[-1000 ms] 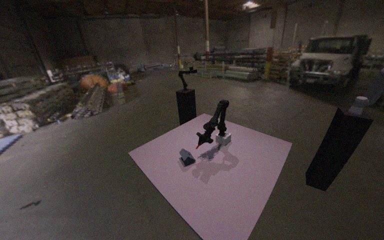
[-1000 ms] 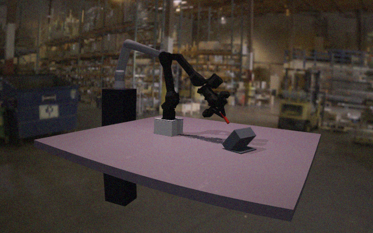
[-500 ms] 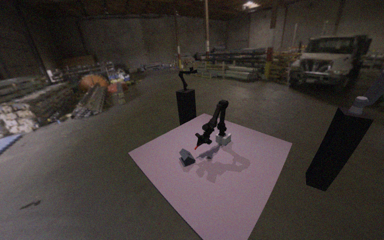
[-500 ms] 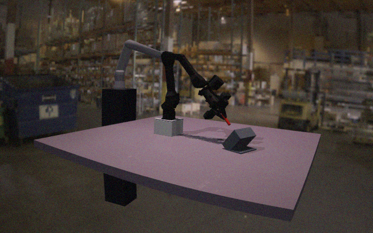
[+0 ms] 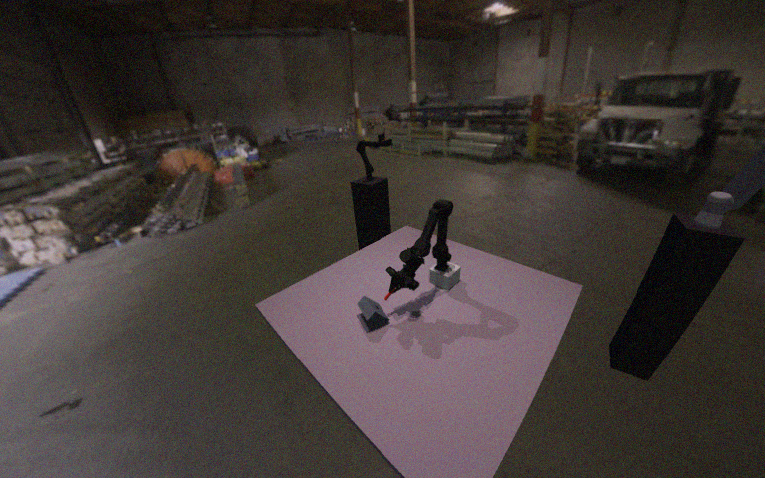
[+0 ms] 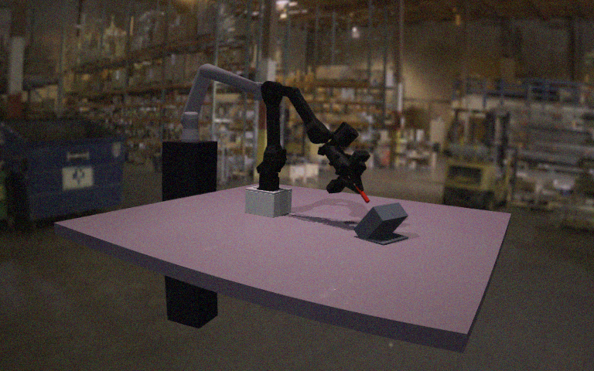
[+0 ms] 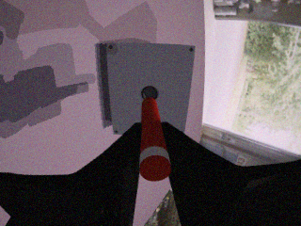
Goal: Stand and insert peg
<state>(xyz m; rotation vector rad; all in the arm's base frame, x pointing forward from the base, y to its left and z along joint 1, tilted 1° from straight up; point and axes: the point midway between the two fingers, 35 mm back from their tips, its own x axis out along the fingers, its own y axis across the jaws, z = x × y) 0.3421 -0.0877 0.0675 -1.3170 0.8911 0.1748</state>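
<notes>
Right now my gripper tip is 8 cm short of the sloped panel, 8 cm above it and 5 cm to the left of it. Also, from my gripper tip: red peg 1 cm to the left, 1 cm behind, 1 cm above.
</notes>
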